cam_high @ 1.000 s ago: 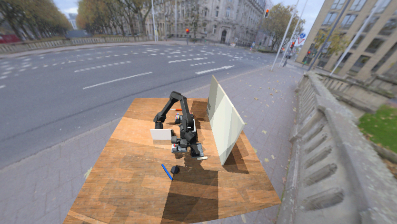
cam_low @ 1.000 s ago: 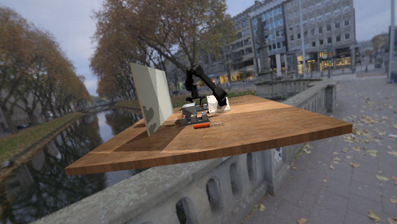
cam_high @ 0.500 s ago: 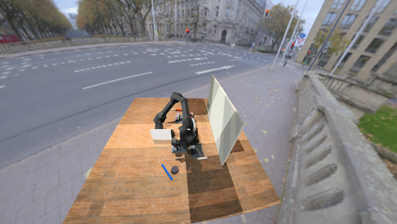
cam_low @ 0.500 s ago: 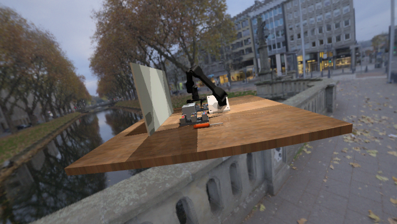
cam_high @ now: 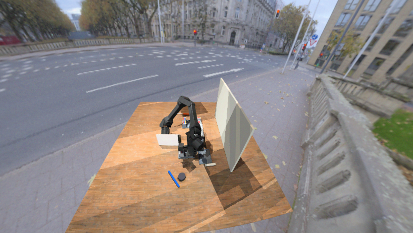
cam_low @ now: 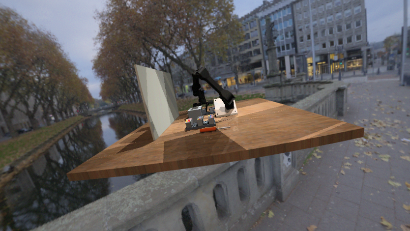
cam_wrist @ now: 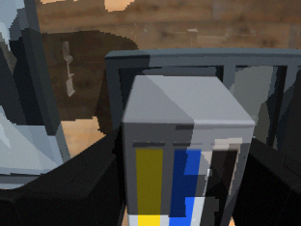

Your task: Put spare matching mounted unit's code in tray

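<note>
My gripper tip is 11 cm short of the grey tray, 2 cm to the left of it and 1 cm above it. From my gripper tip the other things lie so: mounted unit (19 cm to the left, 6 cm ahead, 3 cm above); black puck (18 cm to the right, 7 cm behind, 1 cm below); spare (2 cm above).
</note>
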